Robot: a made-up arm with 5 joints. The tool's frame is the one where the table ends. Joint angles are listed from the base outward.
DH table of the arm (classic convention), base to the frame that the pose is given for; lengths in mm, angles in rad. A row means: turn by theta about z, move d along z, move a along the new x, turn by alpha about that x. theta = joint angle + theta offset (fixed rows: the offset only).
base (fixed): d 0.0  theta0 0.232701  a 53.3  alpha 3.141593
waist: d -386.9  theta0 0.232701  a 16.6  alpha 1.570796
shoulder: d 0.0  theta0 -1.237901  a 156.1  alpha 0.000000
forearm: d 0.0  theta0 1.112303  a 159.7  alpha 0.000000
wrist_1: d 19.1  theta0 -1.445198  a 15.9  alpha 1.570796
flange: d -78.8  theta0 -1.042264  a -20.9  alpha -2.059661
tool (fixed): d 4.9  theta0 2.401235  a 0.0  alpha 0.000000
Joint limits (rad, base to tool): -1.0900..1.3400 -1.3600..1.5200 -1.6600..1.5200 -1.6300..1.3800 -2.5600..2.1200
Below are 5 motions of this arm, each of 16 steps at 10 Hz.
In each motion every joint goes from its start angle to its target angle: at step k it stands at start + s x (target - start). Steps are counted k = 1, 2, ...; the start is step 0. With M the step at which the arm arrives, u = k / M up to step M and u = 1 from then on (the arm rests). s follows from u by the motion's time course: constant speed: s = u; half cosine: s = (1 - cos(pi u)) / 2; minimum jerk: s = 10 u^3 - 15 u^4 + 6 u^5.
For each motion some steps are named. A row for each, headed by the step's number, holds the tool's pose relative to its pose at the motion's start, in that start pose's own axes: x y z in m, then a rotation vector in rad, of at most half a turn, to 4 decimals.
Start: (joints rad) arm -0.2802 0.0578 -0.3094 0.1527 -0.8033
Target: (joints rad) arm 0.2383 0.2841 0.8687 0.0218 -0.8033
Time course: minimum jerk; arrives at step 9
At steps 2, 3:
2: -0.0015 -0.0266 -0.0147 0.0805 0.0349 -0.0579
3: -0.0097 -0.0695 -0.0445 0.2263 0.0894 -0.1549

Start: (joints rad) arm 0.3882 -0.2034 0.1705 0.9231 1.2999
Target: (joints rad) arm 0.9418 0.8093 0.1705 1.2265 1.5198
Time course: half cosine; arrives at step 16
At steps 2, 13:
2: 0.0102 -0.0049 0.0006 -0.0118 0.0121 0.0496
13: 0.2468 0.0121 0.0071 -0.4114 -0.0997 1.1480

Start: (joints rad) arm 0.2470 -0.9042 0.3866 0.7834 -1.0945
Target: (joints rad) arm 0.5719 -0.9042 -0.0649 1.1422 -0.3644
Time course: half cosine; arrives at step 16
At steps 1, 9, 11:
1: -0.0005 0.0004 0.0003 -0.0048 0.0017 -0.0047
9: -0.0315 0.0277 0.0075 -0.2675 0.1194 -0.3236
11: -0.0405 0.0359 0.0064 -0.3352 0.1610 -0.4313

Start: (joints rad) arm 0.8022 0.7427 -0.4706 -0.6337 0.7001
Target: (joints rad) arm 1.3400 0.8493 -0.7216 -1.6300 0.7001
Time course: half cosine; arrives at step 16
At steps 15, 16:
15: -0.1000 -0.1011 -0.1451 0.0589 -0.1415 -1.2270
16: -0.1012 -0.1013 -0.1464 0.0564 -0.1422 -1.2389

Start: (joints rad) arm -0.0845 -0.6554 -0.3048 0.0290 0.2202
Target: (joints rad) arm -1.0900 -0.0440 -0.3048 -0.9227 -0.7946
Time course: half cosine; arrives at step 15
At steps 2, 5, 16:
2: 0.0055 0.0021 0.0019 0.0233 -0.0671 0.0454
5: 0.0289 0.0186 0.0129 0.1413 -0.3803 0.2749
16: 0.0389 0.1468 0.0571 0.6471 -1.3978 1.2543

